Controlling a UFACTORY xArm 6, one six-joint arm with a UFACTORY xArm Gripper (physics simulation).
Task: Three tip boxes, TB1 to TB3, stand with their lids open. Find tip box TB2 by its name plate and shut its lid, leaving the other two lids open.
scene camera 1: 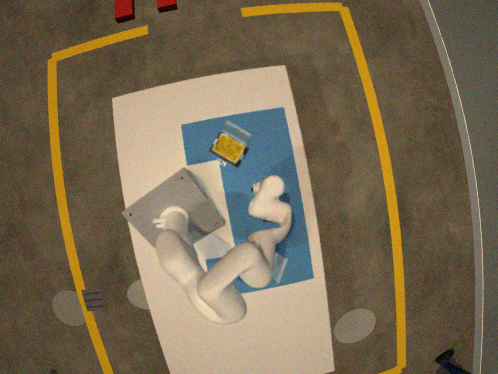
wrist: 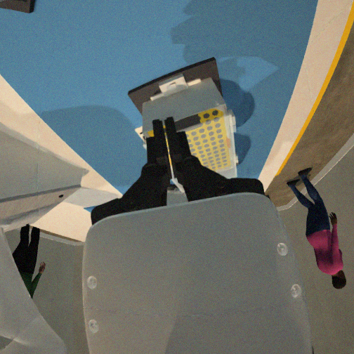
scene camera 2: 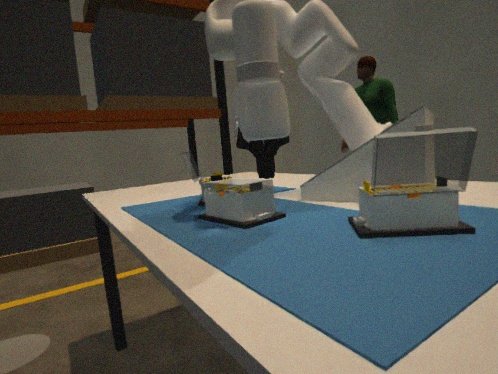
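Where they show: gripper, fingertip midpoint: (scene camera 2: 266, 177); arm's base, origin of the base link: (scene camera 1: 174, 219) (scene camera 2: 370, 146).
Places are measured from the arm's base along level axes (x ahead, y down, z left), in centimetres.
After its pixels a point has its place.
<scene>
The middle tip box (scene camera 2: 240, 202) @(x 44.3, y 7.4, z 10.1 cm) (wrist: 212, 147) stands on its black base with its clear lid down over the yellow tips; whether the lid is fully seated is not clear. My gripper (scene camera 2: 266, 176) @(x 38.5, y 3.5, z 10.0 cm) (wrist: 164, 131) is shut and empty, fingers pointing down close over this box; contact cannot be told. Another tip box (scene camera 1: 229, 147) (scene camera 2: 409, 210) @(x 28.0, y 8.2, z 32.3 cm) has its clear lid (scene camera 1: 237, 131) @(x 29.3, y 1.2, z 35.4 cm) (scene camera 2: 425, 157) @(x 29.4, y 0.6, z 35.7 cm) raised. The far tip box (scene camera 2: 202, 189) @(x 47.3, y 5.5, z -0.8 cm) also has its lid (scene camera 2: 189, 165) @(x 44.9, y 1.0, z -19.3 cm) (scene camera 1: 281, 268) @(x 43.8, y -2.8, z -24.1 cm) raised. The name plates are too small or hidden to read.
The boxes stand on a blue mat (scene camera 1: 260, 130) @(x 40.4, y 11.8, z 37.5 cm) (scene camera 2: 300, 270) @(x 47.8, y 11.8, z 33.1 cm) on a pale table (scene camera 1: 150, 120) @(x -12.4, y 12.1, z 47.0 cm). The grey base plate (scene camera 1: 175, 195) @(x 2.3, y -4.4, z 9.9 cm) lies beside the mat. A person in green (scene camera 2: 382, 97) and one in pink (wrist: 327, 250) stand beyond the table.
</scene>
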